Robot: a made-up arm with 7 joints. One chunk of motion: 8 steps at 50 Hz.
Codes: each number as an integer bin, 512 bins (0 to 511) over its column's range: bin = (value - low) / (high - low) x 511, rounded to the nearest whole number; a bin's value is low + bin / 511 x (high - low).
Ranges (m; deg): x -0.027..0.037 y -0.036..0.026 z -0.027..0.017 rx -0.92..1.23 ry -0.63..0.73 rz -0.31..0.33
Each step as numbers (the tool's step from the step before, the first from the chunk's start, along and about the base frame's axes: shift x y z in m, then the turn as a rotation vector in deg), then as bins.
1 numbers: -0.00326 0.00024 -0.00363 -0.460 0.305 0.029
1 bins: 190 299 271 109 351 271
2 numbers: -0.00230 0.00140 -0.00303 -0.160 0.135 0.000
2 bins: 197 308 278 181 287 248
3 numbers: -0.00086 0.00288 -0.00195 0.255 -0.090 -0.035
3 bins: 209 320 291 279 203 220
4 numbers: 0.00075 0.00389 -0.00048 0.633 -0.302 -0.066
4 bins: 222 329 308 369 123 195
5 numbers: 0.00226 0.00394 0.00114 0.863 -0.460 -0.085
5 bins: 234 329 327 424 64 180
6 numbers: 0.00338 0.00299 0.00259 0.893 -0.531 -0.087
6 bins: 243 321 344 431 37 178
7 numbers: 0.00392 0.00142 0.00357 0.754 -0.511 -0.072
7 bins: 247 308 355 398 45 190
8 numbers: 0.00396 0.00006 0.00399 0.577 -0.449 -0.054
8 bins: 247 297 360 356 68 204
